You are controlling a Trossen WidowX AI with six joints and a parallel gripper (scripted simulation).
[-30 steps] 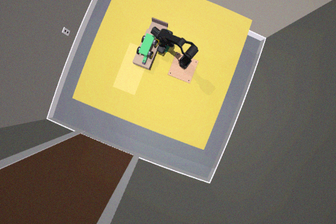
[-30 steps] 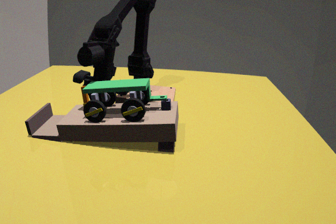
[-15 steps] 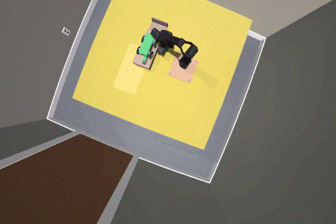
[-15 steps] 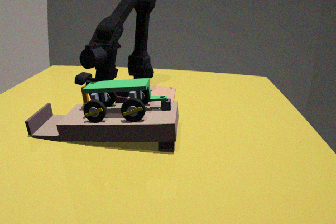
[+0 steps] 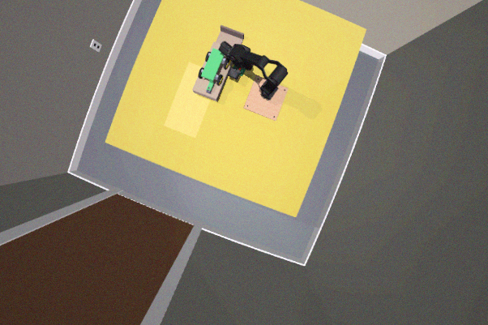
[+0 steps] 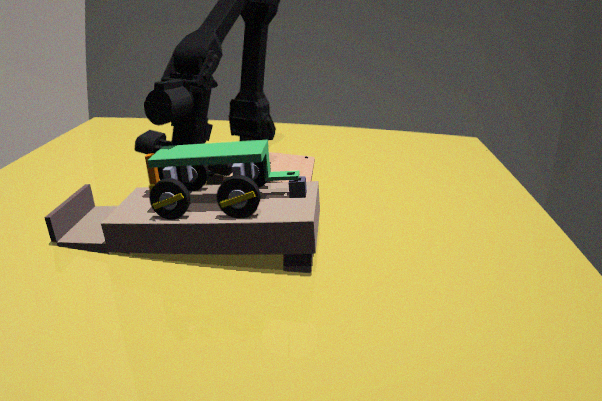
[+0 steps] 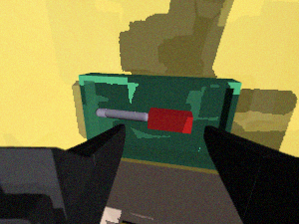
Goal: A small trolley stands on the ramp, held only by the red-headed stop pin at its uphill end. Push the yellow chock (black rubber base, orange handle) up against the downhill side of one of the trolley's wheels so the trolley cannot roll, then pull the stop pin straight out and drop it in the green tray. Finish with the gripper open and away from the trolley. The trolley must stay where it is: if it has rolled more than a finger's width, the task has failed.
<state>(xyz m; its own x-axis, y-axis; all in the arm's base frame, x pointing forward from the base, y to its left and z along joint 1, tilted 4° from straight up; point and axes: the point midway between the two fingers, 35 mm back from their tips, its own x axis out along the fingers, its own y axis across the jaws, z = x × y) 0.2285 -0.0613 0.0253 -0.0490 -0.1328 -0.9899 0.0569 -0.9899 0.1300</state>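
My gripper tip is 2 cm to the left of the red-headed stop pin and 1 cm above it. From my gripper tip the other things lie so: green tray (4 cm below, 1 cm to the right); then yellow chock (7 cm ahead, 5 cm above); then brown ramp (11 cm to the left, 11 cm ahead, 2 cm above).
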